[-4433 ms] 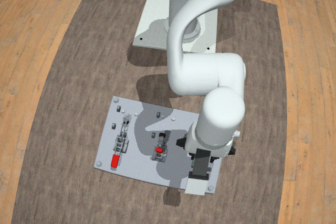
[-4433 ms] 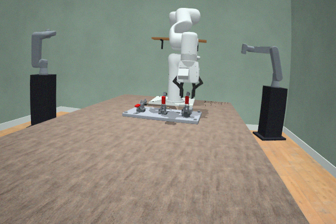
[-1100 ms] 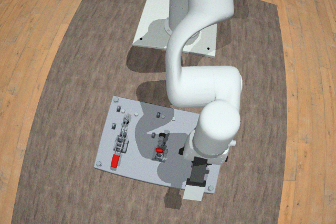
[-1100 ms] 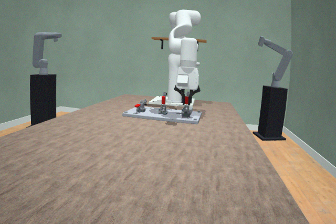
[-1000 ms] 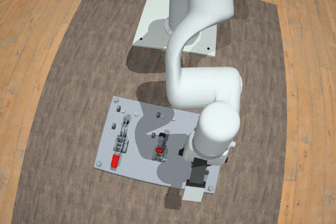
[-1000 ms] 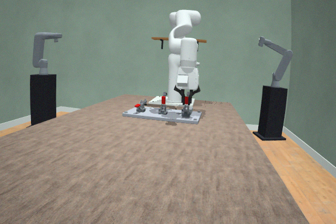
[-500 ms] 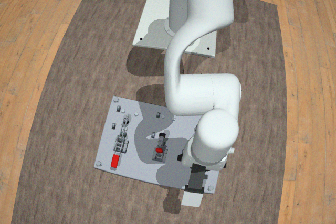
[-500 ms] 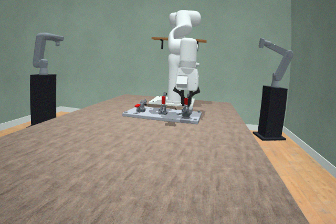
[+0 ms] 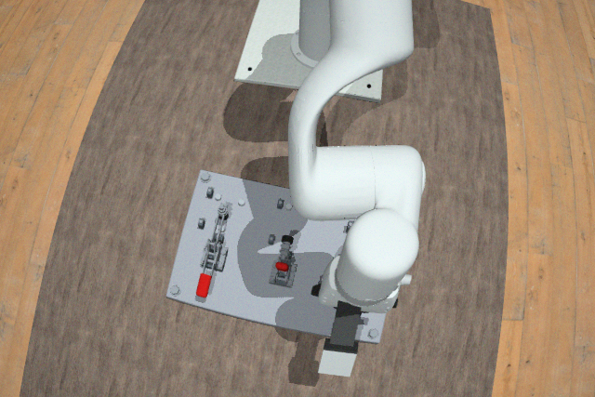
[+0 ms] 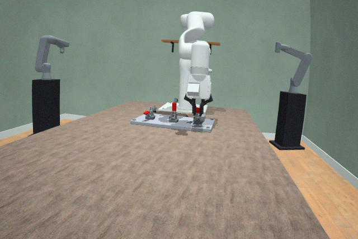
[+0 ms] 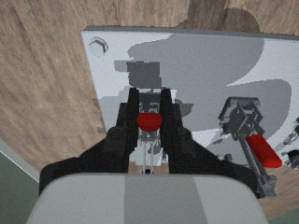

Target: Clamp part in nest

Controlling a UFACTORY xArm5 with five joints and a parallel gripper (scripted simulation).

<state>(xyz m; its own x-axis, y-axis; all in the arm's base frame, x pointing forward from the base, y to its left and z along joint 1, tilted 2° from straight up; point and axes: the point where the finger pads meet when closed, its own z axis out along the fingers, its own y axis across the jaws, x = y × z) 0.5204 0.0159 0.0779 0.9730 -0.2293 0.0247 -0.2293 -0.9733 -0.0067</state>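
Now: hand 100 mm past the grey fixture plate, 90 mm to the left of it and 70 mm above it.
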